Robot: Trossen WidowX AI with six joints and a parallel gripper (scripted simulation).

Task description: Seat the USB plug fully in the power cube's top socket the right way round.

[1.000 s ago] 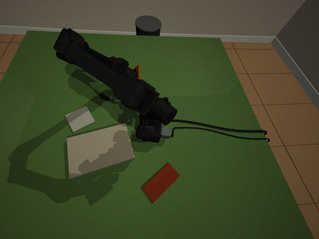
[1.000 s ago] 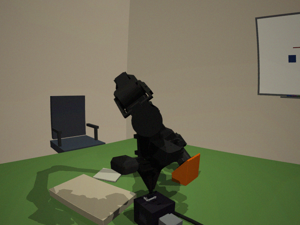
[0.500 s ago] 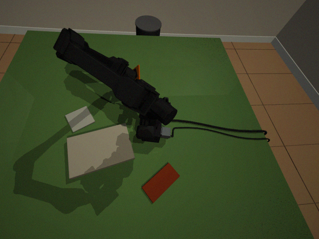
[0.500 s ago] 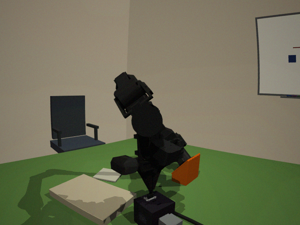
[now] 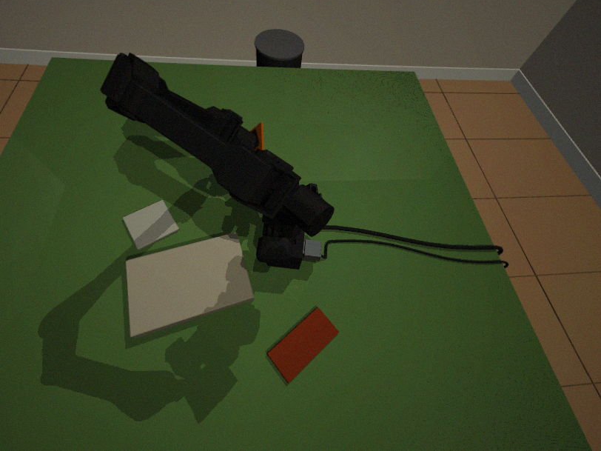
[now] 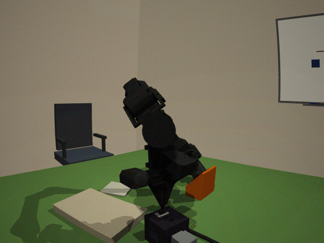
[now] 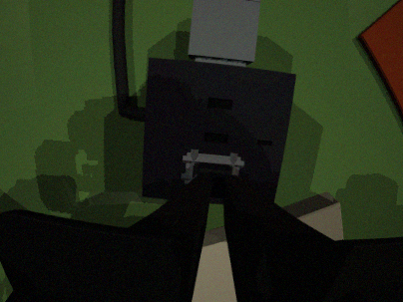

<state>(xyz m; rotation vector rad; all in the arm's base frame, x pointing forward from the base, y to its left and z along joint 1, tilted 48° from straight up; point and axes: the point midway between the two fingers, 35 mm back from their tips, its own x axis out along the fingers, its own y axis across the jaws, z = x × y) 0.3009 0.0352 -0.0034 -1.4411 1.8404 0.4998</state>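
The USB plug lies 10 mm below my gripper tip. From my gripper tip the other things lie so: USB socket 30 mm below; red card 210 mm ahead, 100 mm below, 10 mm to the left; beige slab 210 mm to the right, 90 mm below, 30 mm ahead.
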